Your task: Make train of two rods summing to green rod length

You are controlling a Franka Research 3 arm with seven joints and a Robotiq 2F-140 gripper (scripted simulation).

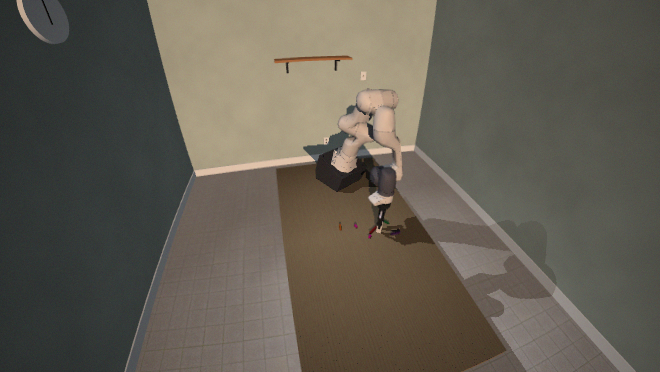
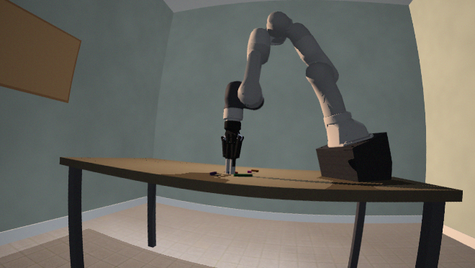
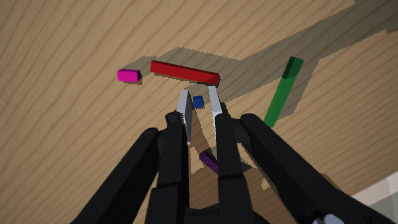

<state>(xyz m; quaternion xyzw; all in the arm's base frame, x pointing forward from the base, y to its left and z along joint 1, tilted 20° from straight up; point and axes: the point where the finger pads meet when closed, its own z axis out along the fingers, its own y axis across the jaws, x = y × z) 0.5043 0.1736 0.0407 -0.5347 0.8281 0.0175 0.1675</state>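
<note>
Right now the blue rod is 3 cm below my hand. Also, from my hand: purple rod (3 cm ahead, 10 cm to the left, 3 cm below); red rod (3 cm to the right, 3 cm below); green rod (8 cm behind, 4 cm to the left, 3 cm below).
</note>
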